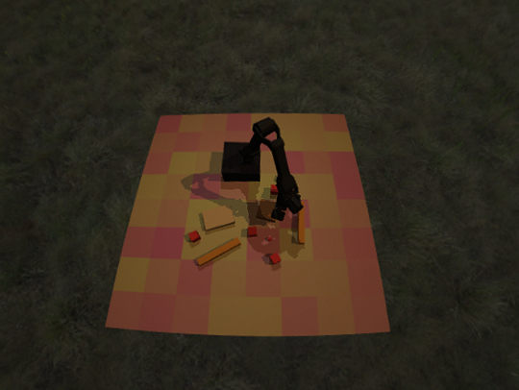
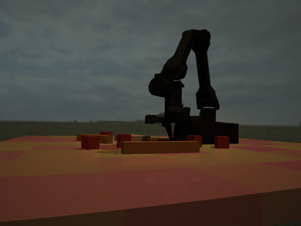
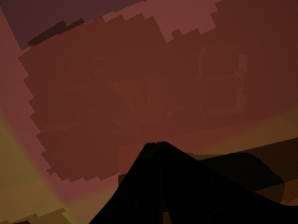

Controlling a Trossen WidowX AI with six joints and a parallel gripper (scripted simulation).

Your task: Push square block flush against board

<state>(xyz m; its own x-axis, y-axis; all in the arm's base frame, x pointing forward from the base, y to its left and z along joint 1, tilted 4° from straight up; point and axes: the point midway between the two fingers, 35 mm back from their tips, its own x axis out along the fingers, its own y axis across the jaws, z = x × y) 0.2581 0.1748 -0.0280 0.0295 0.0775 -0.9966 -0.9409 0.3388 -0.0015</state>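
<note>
My gripper tip is 330 mm to the left of the flat tan board, 50 mm short of it and 10 mm below it. Round my gripper tip: brown square block (70 mm to the right, 10 mm ahead, 10 mm above).
</note>
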